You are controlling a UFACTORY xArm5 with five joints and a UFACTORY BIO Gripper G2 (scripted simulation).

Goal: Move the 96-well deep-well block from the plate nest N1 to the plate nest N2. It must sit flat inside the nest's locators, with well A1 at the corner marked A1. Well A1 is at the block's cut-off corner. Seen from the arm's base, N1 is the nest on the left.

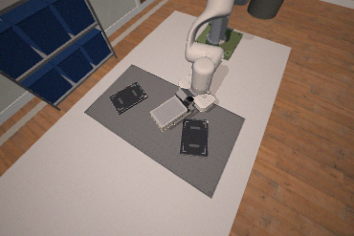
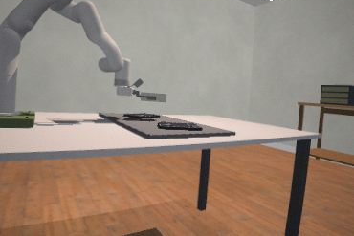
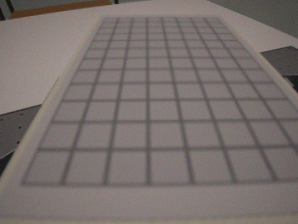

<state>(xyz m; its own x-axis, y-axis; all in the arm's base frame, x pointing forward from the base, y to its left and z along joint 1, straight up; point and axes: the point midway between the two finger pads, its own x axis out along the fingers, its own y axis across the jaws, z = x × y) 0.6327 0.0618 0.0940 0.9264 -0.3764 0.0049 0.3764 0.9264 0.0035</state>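
Right now the grey perforated mat is 6 cm to the right of my hand and 12 cm below it. Also, from my hand: white 96-well deep-well block 1 cm ahead.
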